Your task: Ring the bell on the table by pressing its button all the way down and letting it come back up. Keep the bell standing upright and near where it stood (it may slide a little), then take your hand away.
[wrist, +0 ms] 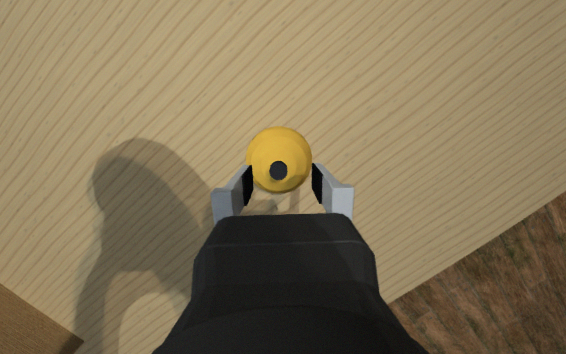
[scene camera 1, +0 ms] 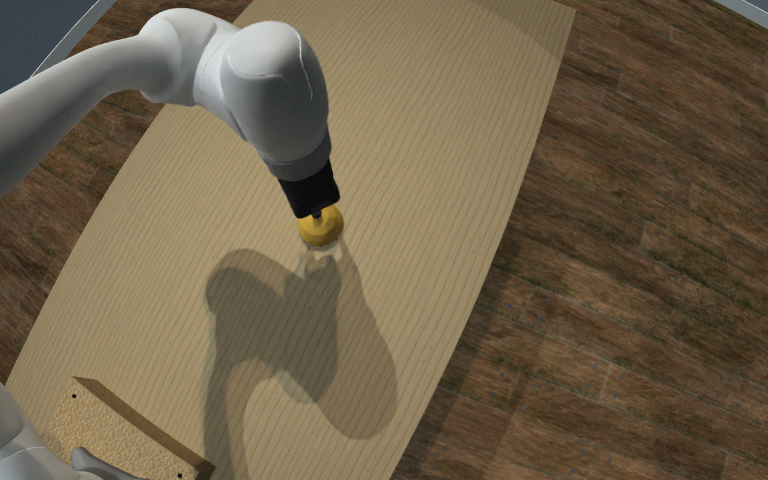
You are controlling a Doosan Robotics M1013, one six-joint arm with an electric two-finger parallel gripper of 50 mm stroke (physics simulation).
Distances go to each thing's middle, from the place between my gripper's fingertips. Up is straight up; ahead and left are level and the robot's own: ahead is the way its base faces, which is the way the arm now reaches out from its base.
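You'd find the yellow dome-shaped bell [scene camera 1: 324, 230] 6 cm below my hand.
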